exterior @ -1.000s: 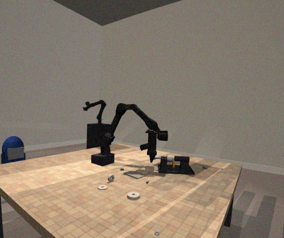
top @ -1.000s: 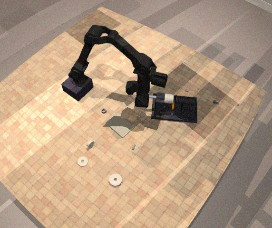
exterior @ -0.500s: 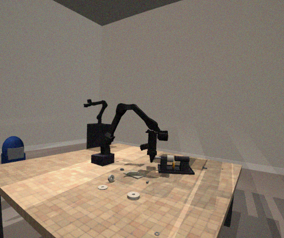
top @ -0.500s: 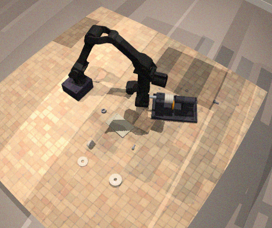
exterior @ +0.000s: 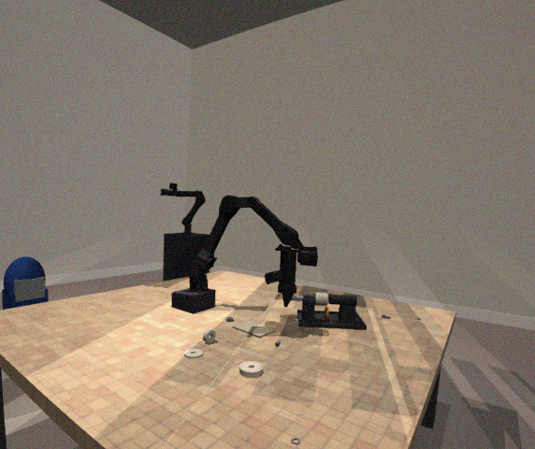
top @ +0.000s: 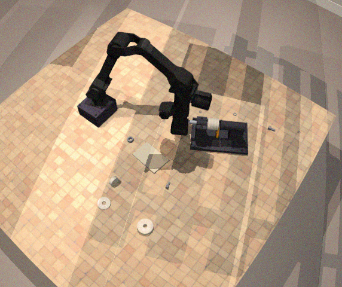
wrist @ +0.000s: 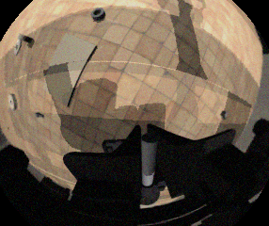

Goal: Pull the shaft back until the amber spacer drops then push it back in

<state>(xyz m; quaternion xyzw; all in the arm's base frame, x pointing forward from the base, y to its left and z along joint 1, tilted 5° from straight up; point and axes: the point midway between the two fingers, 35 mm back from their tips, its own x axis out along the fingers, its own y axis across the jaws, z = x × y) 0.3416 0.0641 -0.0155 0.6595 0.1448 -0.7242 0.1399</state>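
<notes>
The grey shaft lies 6 cm ahead of my gripper tip, 3 cm to the left of it and 3 cm above it. The rest, counted from my gripper tip: white spacer 11 cm ahead, 5 cm to the left, 3 cm above; pale flat card 4 cm behind, 16 cm to the right, 4 cm below; amber spacer 14 cm ahead, 6 cm to the left, 2 cm below.
</notes>
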